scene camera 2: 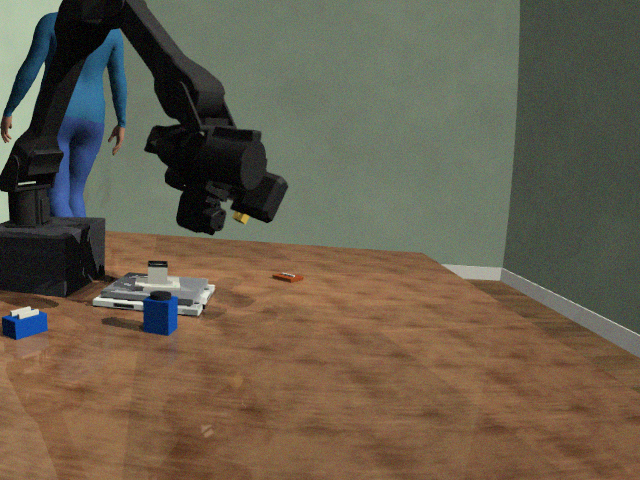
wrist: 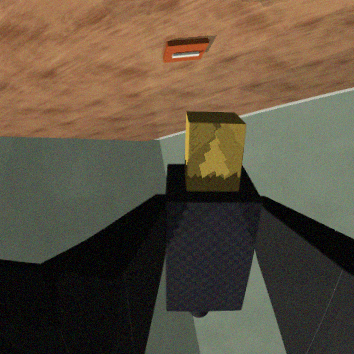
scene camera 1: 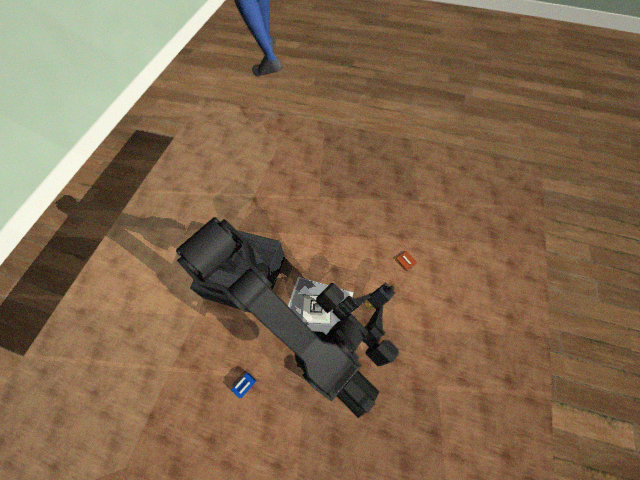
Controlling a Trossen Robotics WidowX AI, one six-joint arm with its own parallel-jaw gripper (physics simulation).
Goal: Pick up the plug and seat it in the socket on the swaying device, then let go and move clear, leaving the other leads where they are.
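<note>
My gripper point(scene camera 1: 383, 292) point(wrist: 209, 207) is shut on the yellow plug point(scene camera 1: 368, 304) point(scene camera 2: 240, 217) point(wrist: 215, 152) and holds it well above the table. The gripper is strongly tilted, and in scene camera 2 its fingertips are mostly hidden behind its own body. The device point(scene camera 1: 301, 297) point(scene camera 2: 193, 289) is a grey and white slab near the arm's base, left of and below the held plug in scene camera 2. Its socket point(scene camera 1: 315, 308) point(scene camera 2: 157, 273) is a pale upright block with a dark top opening. The arm partly covers the device in scene camera 1.
An orange lead end point(scene camera 1: 406, 260) point(scene camera 2: 287, 277) point(wrist: 185, 50) lies beyond the device. A blue lead end with two white bars point(scene camera 1: 242, 384) point(scene camera 2: 24, 323) lies on the near side. A blue block with a round black top point(scene camera 2: 160, 314) stands before the device. A person point(scene camera 2: 85, 108) stands behind.
</note>
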